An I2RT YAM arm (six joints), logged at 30 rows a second.
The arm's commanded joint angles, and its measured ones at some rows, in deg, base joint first. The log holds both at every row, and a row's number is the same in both.
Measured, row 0:
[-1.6, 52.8, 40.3, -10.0, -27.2, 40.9]
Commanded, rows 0 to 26:
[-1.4, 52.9, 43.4, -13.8, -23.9, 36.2]
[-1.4, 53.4, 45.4, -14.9, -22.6, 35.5]
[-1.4, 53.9, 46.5, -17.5, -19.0, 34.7]
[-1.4, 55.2, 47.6, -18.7, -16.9, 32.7]
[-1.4, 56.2, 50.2, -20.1, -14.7, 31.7]
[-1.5, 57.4, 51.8, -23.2, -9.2, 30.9]
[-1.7, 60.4, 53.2, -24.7, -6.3, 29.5]
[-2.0, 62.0, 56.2, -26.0, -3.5, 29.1]
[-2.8, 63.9, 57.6, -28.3, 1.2, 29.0]
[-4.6, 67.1, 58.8, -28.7, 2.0, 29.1]
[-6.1, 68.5, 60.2, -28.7, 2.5, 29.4]
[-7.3, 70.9, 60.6, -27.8, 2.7, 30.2]
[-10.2, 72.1, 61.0, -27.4, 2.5, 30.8]
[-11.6, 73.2, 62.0, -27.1, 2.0, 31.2]
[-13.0, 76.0, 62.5, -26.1, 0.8, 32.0]
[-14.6, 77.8, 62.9, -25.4, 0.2, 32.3]
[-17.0, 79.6, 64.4, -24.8, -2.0, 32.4]
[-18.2, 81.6, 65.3, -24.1, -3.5, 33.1]
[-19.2, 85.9, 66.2, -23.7, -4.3, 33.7]
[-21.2, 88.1, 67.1, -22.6, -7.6, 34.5]
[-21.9, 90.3, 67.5, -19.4, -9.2, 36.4]
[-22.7, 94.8, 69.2, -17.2, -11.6, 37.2]
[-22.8, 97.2, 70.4, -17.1, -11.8, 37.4]
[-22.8, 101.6, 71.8, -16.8, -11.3, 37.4]
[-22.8, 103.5, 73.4, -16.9, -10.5, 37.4]
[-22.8, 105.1, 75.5, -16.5, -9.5, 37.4]
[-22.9, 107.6, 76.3, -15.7, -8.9, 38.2]
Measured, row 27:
[-23.0, 104.0, 72.0, -19.4, -7.7, 36.1]
